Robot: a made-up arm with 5 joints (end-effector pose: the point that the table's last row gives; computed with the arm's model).
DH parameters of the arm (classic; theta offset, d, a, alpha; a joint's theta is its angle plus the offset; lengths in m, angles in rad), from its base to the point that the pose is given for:
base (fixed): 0 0 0 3.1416
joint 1: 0 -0.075 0.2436 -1.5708
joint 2: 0 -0.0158 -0.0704 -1.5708
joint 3: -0.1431 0 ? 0
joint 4: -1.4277 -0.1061 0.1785 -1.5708
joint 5: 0 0.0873 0.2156 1.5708
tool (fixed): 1.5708 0.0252 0 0
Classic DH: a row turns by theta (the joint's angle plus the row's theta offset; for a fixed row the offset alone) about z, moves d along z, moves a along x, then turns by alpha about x.
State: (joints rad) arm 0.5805 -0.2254 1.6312 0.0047 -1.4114
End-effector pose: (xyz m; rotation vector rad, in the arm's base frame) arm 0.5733 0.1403 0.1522 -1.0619 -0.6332 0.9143
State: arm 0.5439 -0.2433 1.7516 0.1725 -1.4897
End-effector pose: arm 0.5164 0.2420 0.1711 -0.9913 -0.9096 1.1215
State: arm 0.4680 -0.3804 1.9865 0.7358 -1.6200
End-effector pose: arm 0.3260 0.3816 0.2412 -0.4371 -1.6125 1.5192
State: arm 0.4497 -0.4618 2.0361 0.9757 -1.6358
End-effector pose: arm 0.2722 0.3868 0.2779 -0.1252 -1.8234 1.5795
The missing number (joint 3, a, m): 0.3177
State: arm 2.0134 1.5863 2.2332 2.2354 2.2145
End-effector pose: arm -0.0301 -0.5857 -0.2368 0.7429 2.7782 -1.0367
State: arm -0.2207 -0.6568 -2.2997 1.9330 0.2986
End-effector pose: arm -0.0087 -0.6023 0.1874 0.0979 0.6006 -0.2325
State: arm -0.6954 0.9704 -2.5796 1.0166 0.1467
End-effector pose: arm 0.0613 -0.2143 -0.6120 1.0398 -0.4904 -0.7727
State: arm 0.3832 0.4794 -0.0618 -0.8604 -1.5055
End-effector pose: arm 0.2281 -0.3287 0.2470 -1.1132 0.5464 -1.3572
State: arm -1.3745 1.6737 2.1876 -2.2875 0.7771
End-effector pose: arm 0.1544 0.4775 -0.0629 1.7596 -0.9454 1.5250
